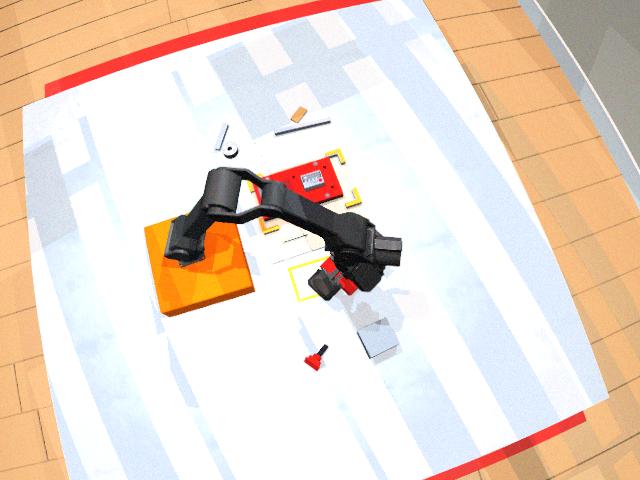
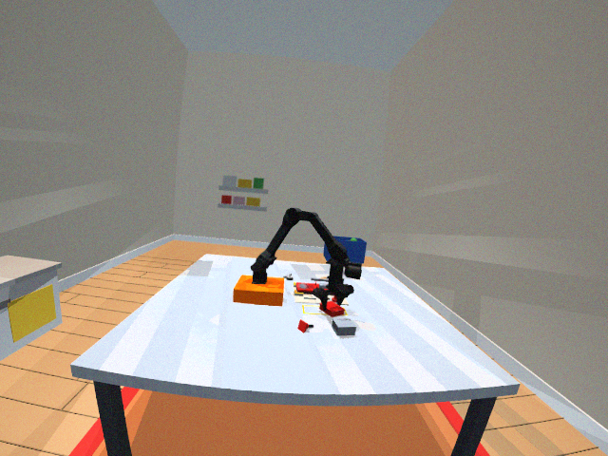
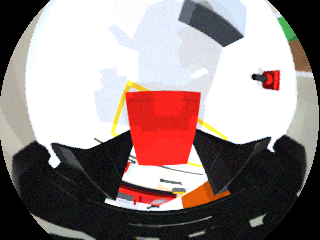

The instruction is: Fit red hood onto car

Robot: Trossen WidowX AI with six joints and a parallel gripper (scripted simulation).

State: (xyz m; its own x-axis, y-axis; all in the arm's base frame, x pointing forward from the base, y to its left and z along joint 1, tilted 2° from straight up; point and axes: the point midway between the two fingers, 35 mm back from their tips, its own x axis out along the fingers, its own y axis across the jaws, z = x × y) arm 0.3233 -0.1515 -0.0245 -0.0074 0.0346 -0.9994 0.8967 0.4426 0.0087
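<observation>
Now: the engine block 24 cm to the left of my gripper tip and 1 cm above it. Round my gripper tip: grey block (1 cm ahead, 17 cm to the right, 1 cm above); then red hood (1 cm above); then grey bar (3 cm ahead, 40 cm to the left).
</observation>
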